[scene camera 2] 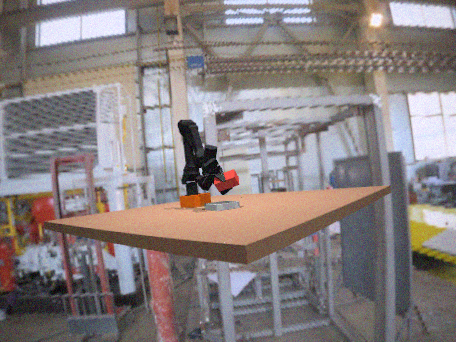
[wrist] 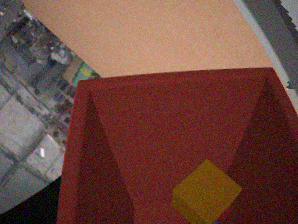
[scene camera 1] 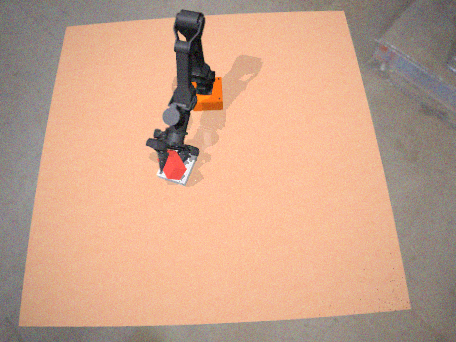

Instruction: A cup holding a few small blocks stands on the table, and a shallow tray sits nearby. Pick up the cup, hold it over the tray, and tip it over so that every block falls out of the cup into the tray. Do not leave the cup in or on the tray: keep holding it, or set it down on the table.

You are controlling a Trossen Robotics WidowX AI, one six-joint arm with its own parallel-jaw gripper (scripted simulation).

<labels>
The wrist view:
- red square cup: 131,139
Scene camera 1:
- my gripper: 167,172
</labels>
